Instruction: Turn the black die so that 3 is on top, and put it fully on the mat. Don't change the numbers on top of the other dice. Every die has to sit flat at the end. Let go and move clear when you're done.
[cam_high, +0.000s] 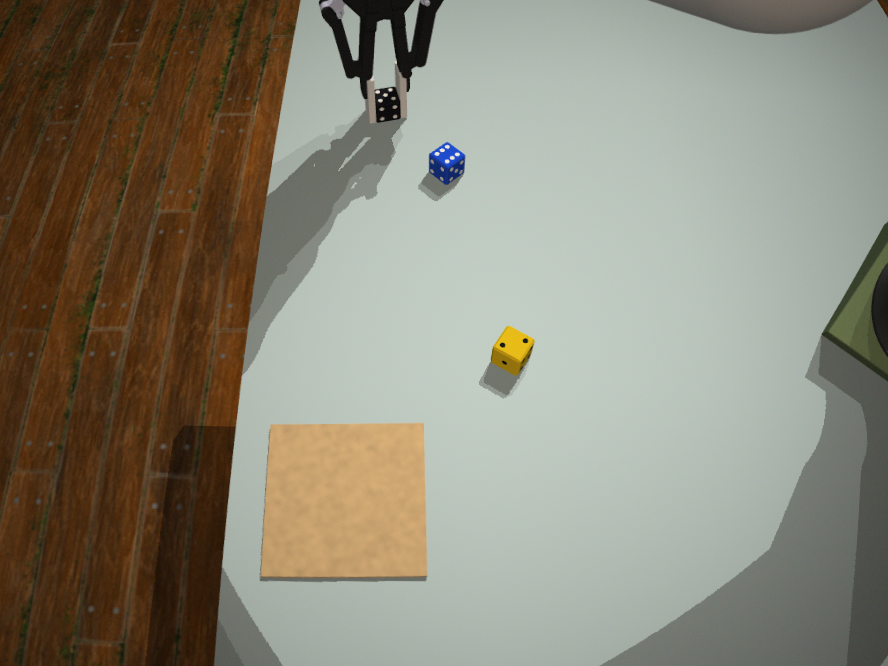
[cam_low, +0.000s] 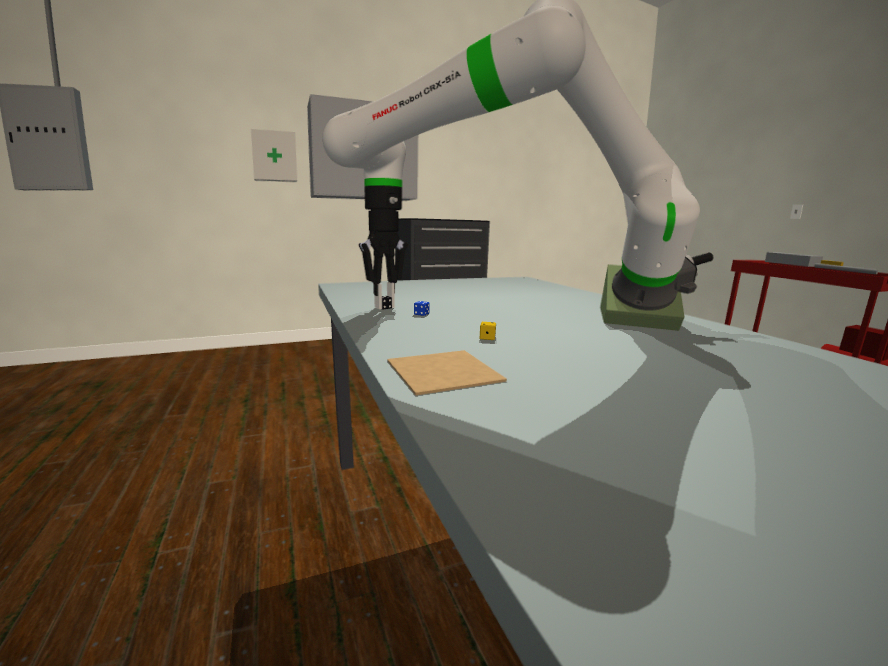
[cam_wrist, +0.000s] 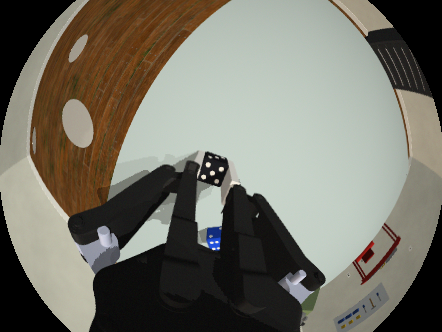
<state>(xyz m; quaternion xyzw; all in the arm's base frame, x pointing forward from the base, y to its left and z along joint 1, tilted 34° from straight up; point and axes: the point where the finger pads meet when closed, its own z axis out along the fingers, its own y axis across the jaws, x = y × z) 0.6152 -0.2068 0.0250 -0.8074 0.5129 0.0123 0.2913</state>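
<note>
The black die lies 20 mm below my hand. The rest, counted from my hand: yellow die: 290 mm to the left, 210 mm behind, 20 mm below; then blue die: 90 mm behind, 70 mm to the left, 20 mm below; then tan mat: 460 mm to the left, 100 mm behind, 30 mm below.
</note>
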